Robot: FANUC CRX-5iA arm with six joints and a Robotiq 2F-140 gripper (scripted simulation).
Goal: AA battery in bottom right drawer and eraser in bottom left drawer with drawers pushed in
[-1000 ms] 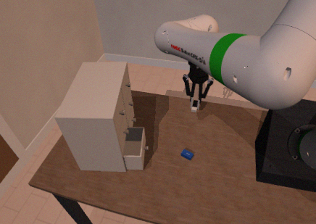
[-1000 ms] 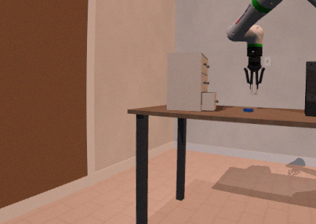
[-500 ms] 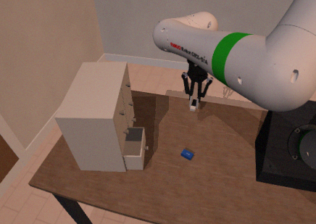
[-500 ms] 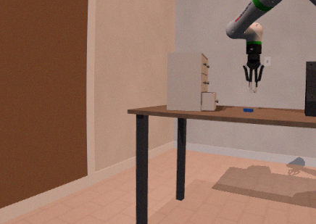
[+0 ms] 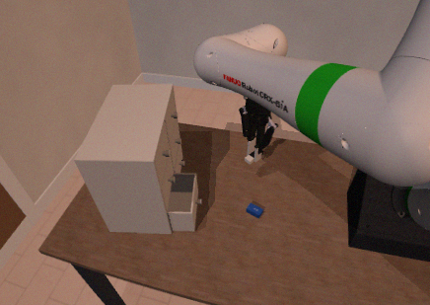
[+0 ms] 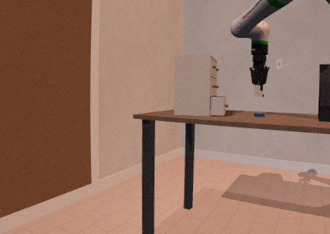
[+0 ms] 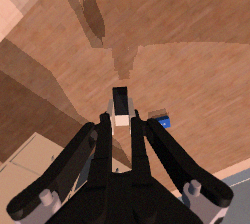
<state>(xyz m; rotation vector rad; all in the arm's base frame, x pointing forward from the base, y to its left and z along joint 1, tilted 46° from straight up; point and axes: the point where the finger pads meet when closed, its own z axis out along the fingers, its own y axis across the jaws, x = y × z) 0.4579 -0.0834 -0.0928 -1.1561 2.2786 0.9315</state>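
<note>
Now: the blue AA battery 13 cm to the left of my hand, 13 cm below it and 2 cm behind it. The rest, counted from my hand: orange AA battery 32 cm ahead, 12 cm below, 7 cm to the left; eraser 3 cm below, 1 cm to the left.
</note>
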